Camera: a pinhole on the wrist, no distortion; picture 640 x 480 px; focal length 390.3 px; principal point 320.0 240.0 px. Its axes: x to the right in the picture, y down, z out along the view. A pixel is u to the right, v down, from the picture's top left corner.
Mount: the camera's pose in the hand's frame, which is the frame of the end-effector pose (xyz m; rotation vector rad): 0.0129 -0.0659 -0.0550 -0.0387 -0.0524 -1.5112
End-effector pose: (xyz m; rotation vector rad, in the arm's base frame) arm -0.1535 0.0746 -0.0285 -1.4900 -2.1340 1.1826
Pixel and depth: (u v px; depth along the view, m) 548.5 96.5 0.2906
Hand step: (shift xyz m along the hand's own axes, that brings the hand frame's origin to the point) -0.0868 -0.2249 0.2443
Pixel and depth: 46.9 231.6 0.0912
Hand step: 0.0062 0.0029 0.0323
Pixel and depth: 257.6 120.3 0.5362
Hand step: -0.1619 0.0410 0.4741
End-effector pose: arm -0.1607 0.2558 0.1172 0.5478 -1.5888 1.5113
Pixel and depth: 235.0 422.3 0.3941
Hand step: 0.1875 0.0535 0.3347
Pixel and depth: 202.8 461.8 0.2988
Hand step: 0.1740 0.0510 0.2392
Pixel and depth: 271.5 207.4 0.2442
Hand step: -0.0118 -0.0227 0.1868
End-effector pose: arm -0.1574 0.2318 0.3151 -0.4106 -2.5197 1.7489
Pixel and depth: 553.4 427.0 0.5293
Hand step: 0.2791 -0.3355 0.4937
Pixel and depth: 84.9 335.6 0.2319
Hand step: 0.0590 0.0902 0.1687
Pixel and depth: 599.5 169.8 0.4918
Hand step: -0.0599 -0.3935 0.4560
